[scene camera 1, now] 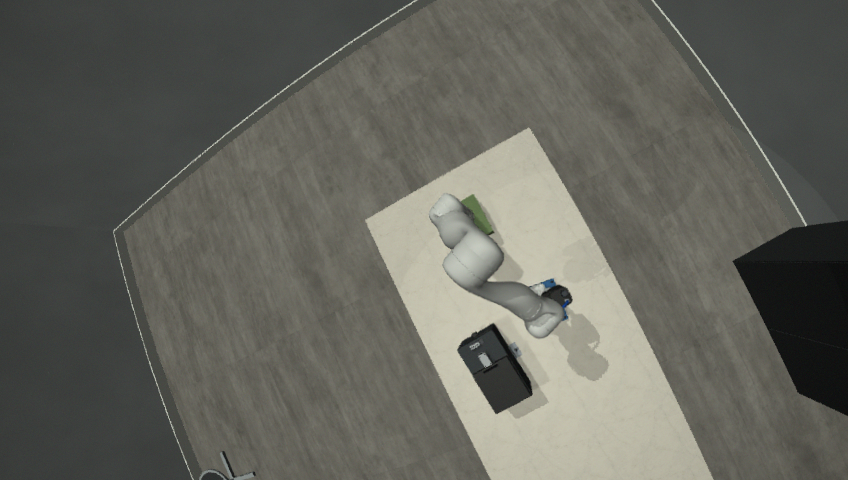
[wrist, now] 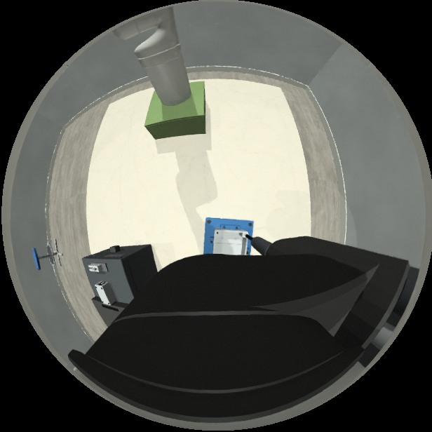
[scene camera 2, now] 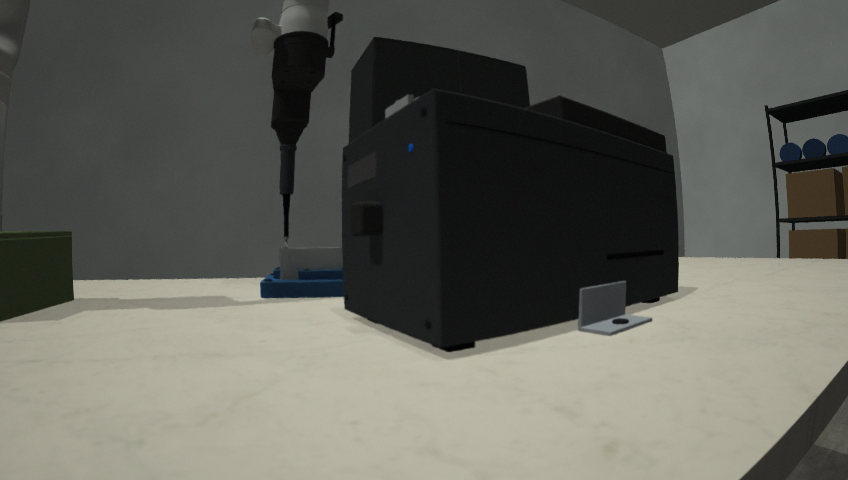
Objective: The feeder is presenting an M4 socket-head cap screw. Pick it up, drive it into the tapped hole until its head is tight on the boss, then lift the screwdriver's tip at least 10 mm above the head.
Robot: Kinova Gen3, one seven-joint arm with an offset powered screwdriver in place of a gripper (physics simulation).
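The screwdriver is my gripper [scene camera 2: 286, 237] [wrist: 247, 235]; it points straight down over a corner of the light grey housing [scene camera 2: 312, 259] [wrist: 229, 242]. A small bright screw [scene camera 2: 286, 242] shows at the bit's tip in scene camera 2, upright between the tip and the housing's top. Whether its lower end is inside the tapped hole is too small to tell. The housing sits in a blue fixture [scene camera 2: 303, 289] [wrist: 208, 237] [scene camera 1: 548, 283]. The black feeder [scene camera 1: 504, 380] [scene camera 2: 511, 208] [wrist: 112, 267] stands apart from the driver. The hole is hidden in scene camera 1 by the arm.
A green block [scene camera 1: 479, 215] [scene camera 2: 35, 273] [wrist: 177, 128] is at the arm's base. A grey angle bracket [scene camera 2: 601, 306] [scene camera 1: 515, 349] lies beside the feeder. A large black cabinet [scene camera 1: 797, 309] stands off the table's right side. A shelf rack [scene camera 2: 775, 208] is in the background.
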